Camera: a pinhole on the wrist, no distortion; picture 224 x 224 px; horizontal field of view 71.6 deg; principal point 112.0 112.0 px. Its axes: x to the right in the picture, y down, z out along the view. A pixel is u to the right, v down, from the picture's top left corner.
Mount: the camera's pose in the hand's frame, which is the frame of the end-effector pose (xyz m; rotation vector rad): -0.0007 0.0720 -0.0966 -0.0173 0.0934 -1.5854
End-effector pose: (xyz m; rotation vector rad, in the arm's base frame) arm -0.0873 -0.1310 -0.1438 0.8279 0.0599 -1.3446
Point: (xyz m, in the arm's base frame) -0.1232 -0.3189 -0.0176
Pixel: 123.7 143.8
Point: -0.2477 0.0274 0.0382
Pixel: outside the picture
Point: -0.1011 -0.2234 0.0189
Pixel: 106.5 97.8
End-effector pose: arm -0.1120 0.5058 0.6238 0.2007 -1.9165 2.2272
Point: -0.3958 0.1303 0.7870
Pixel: 135.7 188.2
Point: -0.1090 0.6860 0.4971
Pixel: behind the camera
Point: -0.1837 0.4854 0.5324
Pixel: 51.2 170.9
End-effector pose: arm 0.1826 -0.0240 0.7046 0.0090 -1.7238 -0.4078
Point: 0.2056 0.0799 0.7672
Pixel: 24.5 152.6
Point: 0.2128 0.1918 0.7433
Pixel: outside the picture
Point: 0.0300 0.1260 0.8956
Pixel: 51.6 205.5
